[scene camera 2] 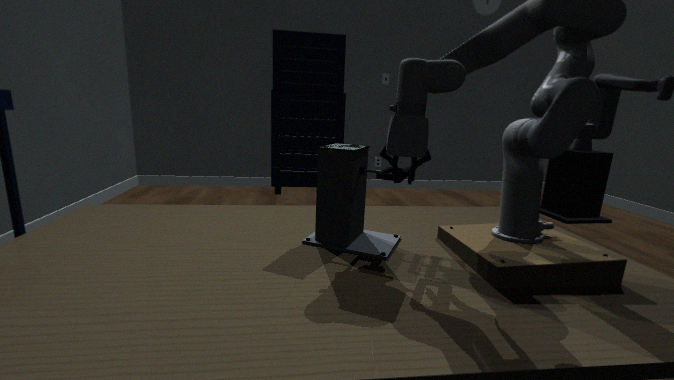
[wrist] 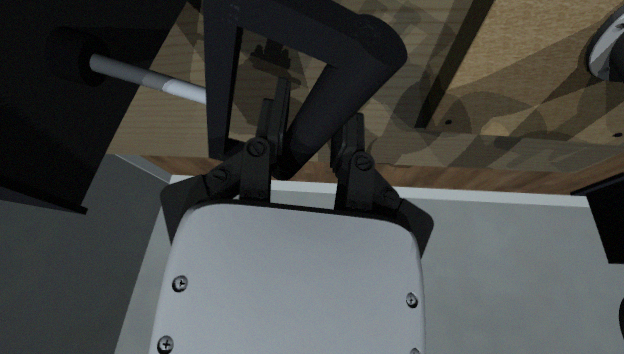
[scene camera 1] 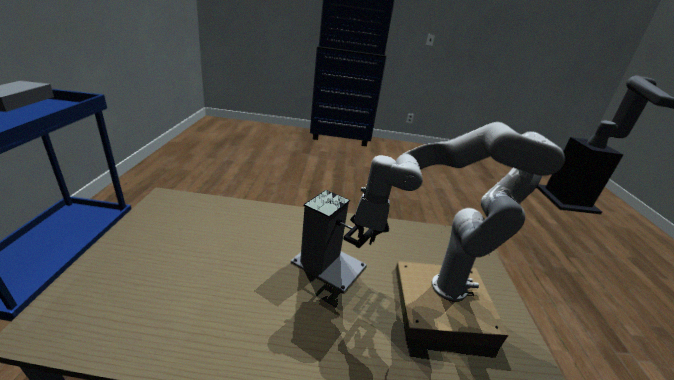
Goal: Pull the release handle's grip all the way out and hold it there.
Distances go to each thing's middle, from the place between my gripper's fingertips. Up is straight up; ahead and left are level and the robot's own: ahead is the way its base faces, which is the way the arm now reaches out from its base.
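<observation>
You'd find the base plate (scene camera 2: 374,244) 70 mm to the right of my hand and 110 mm ahead of it, and the plate sits 180 mm below it.
</observation>
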